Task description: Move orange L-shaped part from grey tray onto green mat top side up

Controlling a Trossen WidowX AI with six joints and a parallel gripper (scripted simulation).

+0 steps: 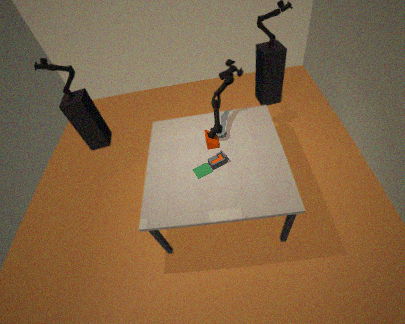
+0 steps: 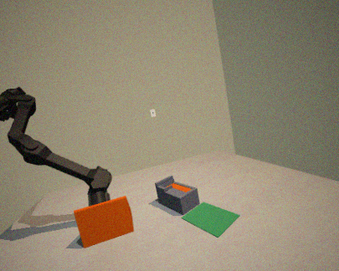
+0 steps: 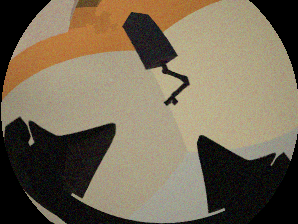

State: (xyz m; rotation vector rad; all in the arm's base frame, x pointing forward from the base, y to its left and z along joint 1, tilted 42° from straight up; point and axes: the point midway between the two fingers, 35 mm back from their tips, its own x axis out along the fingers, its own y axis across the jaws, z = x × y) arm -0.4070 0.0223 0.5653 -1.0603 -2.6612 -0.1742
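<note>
My gripper tip is now 670 mm short of the orange L-shaped part, 410 mm to the left of it and 480 mm above it. From my gripper tip the other things lie so: green mat 710 mm ahead, 570 mm to the right, 540 mm below.
</note>
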